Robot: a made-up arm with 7 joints. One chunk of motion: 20 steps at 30 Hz.
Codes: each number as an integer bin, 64 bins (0 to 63) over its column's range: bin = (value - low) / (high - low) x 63, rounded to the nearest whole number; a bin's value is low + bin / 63 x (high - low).
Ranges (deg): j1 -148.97..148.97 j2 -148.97..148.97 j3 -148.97..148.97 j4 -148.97..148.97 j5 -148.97..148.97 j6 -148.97..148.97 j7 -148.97..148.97
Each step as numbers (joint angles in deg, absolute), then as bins.
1 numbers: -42.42 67.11 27.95 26.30 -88.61 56.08 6.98
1 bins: 23 46 37 37 13 43 33
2 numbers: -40.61 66.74 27.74 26.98 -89.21 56.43 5.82
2 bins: 23 46 37 37 13 43 33
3 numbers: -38.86 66.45 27.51 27.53 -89.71 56.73 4.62
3 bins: 23 46 37 37 13 43 32
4 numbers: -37.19 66.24 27.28 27.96 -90.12 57.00 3.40
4 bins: 24 46 37 37 12 44 32
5 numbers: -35.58 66.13 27.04 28.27 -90.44 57.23 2.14
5 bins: 24 45 37 37 12 44 32
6 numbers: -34.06 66.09 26.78 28.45 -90.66 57.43 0.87
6 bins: 24 45 37 38 12 44 32
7 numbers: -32.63 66.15 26.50 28.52 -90.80 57.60 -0.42
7 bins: 25 45 37 38 12 44 31
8 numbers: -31.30 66.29 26.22 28.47 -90.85 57.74 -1.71
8 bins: 25 46 37 38 12 44 31
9 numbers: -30.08 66.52 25.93 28.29 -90.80 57.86 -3.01
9 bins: 25 46 37 37 12 44 31
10 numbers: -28.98 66.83 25.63 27.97 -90.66 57.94 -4.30
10 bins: 25 46 37 37 12 44 31
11 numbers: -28.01 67.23 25.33 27.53 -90.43 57.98 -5.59
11 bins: 26 46 37 37 12 44 30
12 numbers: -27.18 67.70 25.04 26.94 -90.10 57.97 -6.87
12 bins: 26 46 37 37 12 44 30
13 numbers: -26.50 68.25 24.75 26.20 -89.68 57.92 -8.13
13 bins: 26 46 37 37 13 44 30
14 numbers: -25.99 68.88 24.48 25.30 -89.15 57.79 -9.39
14 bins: 26 46 37 37 13 44 30
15 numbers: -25.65 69.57 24.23 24.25 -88.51 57.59 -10.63
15 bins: 26 46 37 37 13 44 29
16 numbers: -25.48 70.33 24.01 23.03 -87.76 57.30 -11.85
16 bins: 26 46 37 36 13 44 29
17 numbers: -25.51 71.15 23.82 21.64 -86.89 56.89 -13.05
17 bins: 26 47 37 36 13 44 29
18 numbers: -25.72 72.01 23.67 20.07 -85.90 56.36 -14.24
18 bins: 26 47 37 36 13 43 28
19 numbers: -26.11 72.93 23.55 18.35 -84.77 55.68 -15.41
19 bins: 26 47 36 35 14 43 28
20 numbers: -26.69 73.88 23.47 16.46 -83.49 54.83 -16.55
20 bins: 26 47 36 35 14 43 28
